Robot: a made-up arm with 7 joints.
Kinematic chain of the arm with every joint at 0, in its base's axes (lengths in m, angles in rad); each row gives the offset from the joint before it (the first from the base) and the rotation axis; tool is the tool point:
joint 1: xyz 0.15 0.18 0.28 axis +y
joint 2: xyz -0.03 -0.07 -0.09 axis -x
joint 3: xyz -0.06 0.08 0 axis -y
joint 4: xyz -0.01 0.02 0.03 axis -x
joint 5: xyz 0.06 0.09 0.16 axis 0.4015 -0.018 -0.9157
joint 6: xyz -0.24 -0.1 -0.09 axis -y
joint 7: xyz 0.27 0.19 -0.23 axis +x
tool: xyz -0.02 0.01 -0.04
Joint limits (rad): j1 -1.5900..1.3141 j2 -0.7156..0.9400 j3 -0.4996..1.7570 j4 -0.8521..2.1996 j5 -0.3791..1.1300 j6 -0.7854..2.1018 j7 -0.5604..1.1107
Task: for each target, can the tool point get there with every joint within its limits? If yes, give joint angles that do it. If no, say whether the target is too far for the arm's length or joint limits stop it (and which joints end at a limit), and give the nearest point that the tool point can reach.
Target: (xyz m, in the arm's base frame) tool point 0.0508 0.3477 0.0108
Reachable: yes | joints 0.7579 0.7161 0.5744 1.1409 0.1408 0.9497 0.3573
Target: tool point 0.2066 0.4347 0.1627
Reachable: yes | joints -0.4984 -0.0115 -0.3199 -0.4758 -0.2315 0.2321 0.1246
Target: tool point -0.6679 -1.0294 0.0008
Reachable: no: too far | nearest point -0.2687 -0.2823 0.1371 | short by 0.858 m
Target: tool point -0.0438 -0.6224 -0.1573
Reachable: no: joint limits stop it (at a limit: joint 2, joint 5, joint 6) | nearest point 0.0021 -0.3183 -0.0538 | short by 0.324 m
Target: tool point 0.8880 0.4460 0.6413
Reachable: no: joint limits stop it (at a limit: joint 1, joint 2, joint 5, joint 6) | nearest point 0.7118 0.3624 0.4930 | short by 0.245 m
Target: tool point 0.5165 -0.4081 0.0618
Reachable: no: joint limits stop it (at a limit: joint 2, joint 5, joint 6) | nearest point 0.4813 -0.3102 0.0828 | short by 0.106 m
